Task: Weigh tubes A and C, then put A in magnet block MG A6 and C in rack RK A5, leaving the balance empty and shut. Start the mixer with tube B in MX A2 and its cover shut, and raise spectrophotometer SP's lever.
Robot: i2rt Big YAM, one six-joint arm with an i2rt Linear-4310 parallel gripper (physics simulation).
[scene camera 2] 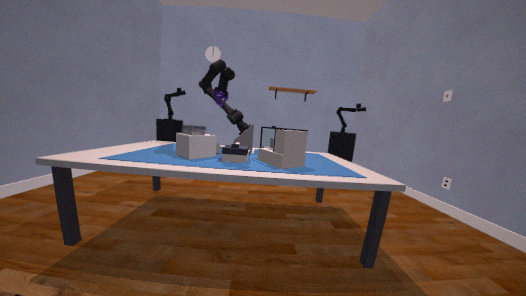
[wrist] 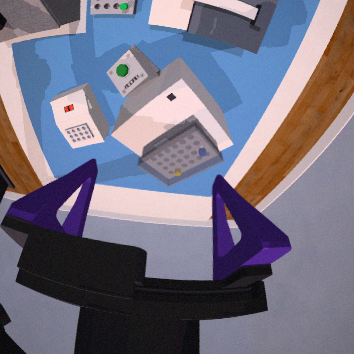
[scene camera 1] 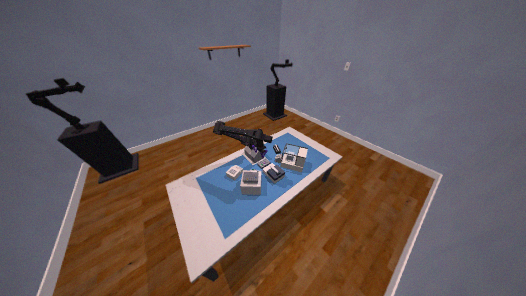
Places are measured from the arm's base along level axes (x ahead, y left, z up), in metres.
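Where they show: gripper, between the fingertips: (scene camera 2: 219,105) (wrist: 155,171) (scene camera 1: 259,154); arm's base, origin of its link: (scene camera 2: 245,130) (scene camera 1: 253,144).
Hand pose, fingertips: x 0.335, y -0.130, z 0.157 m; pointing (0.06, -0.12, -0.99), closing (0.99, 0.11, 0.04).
Each offset is from my fingertips to the top centre of the thing. "*": to the spot under its first point. Level surfaces: height alone.
My gripper (scene camera 1: 258,149) (scene camera 2: 220,97) (wrist: 155,171) is open and empty, high above the table. The mixer {0.137 m down, 0.010 m ahead, 0.099 m right} (scene camera 1: 251,188) (scene camera 2: 196,146) (wrist: 150,120) has its translucent cover {* 0.137 m down, 0.109 m ahead, 0.103 m right} (wrist: 210,156) down over a hole grid; a blue cap {* 0.137 m down, 0.091 m ahead, 0.096 m right} (wrist: 202,151) and a yellow cap (wrist: 177,172) show through it. A grey-white block {* 0.298 m down, 0.126 m back, 0.090 m left} (wrist: 112,6) at the wrist view's top holds a green cap {0.273 m down, 0.100 m back, 0.094 m left} (wrist: 124,6). A small white block {0.257 m down, 0.196 m back, 0.192 m right} (scene camera 1: 233,172) (wrist: 92,112) has a hole grid and red mark. The balance {0.105 m down, 0.019 m ahead, 0.390 m left} (scene camera 1: 294,162) (scene camera 2: 291,147) has a glass chamber; its door state is unclear. The dark-topped device {0.225 m down, 0.045 m ahead, 0.140 m left} (scene camera 1: 274,173) (scene camera 2: 235,154) (wrist: 220,27) carries a white bar {* 0.229 m down, 0.071 m ahead, 0.137 m left} (wrist: 232,7). Tube letters are unreadable.
A box with a green button (wrist: 122,70) stands beside the mixer. The arm's grey base (scene camera 2: 246,137) is at the table's back edge, between mixer and balance. The devices stand on a blue mat {0.327 m down} (scene camera 1: 226,220) on the white table {0.330 m down} (scene camera 1: 186,220). Two other arms stand on dark pedestals behind.
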